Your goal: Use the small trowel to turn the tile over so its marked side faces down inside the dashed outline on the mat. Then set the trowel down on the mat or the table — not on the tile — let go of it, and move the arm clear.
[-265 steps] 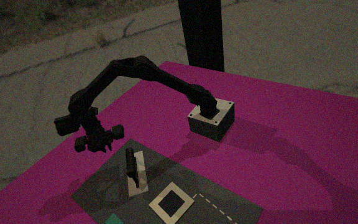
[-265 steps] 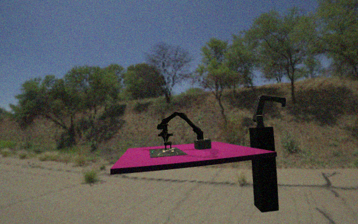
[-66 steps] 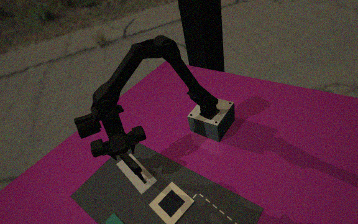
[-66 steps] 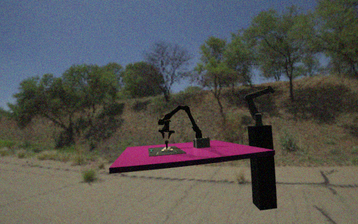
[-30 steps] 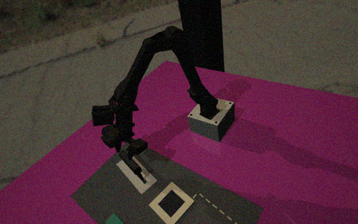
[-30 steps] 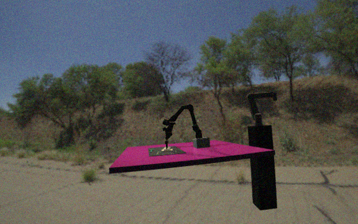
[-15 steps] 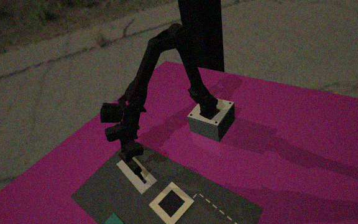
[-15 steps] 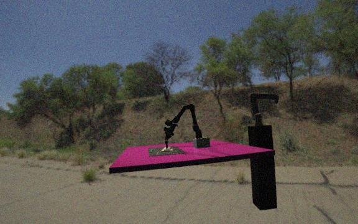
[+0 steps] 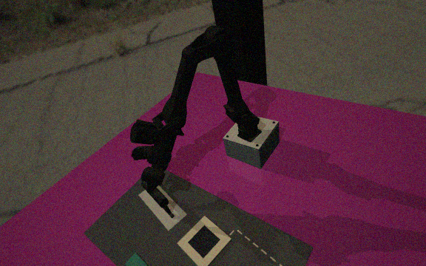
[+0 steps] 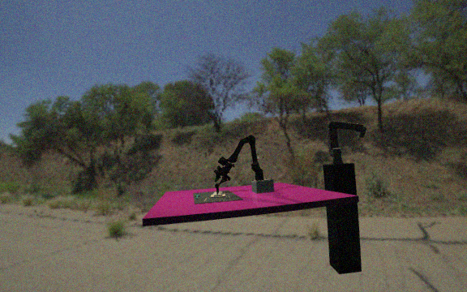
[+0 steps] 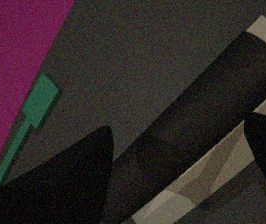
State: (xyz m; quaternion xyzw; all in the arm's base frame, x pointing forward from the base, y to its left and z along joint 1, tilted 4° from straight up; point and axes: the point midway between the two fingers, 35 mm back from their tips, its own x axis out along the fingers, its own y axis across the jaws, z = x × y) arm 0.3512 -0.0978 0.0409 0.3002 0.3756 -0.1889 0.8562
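My gripper tip is now 3 cm to the right of the dark trowel and 5 cm above it. The rest, counted from my gripper tip: dark grey mat 2 cm ahead, 17 cm to the left, 11 cm below; tile 1 cm behind, 22 cm to the left, 9 cm below; teal patch 16 cm ahead, 17 cm to the left, 9 cm below.
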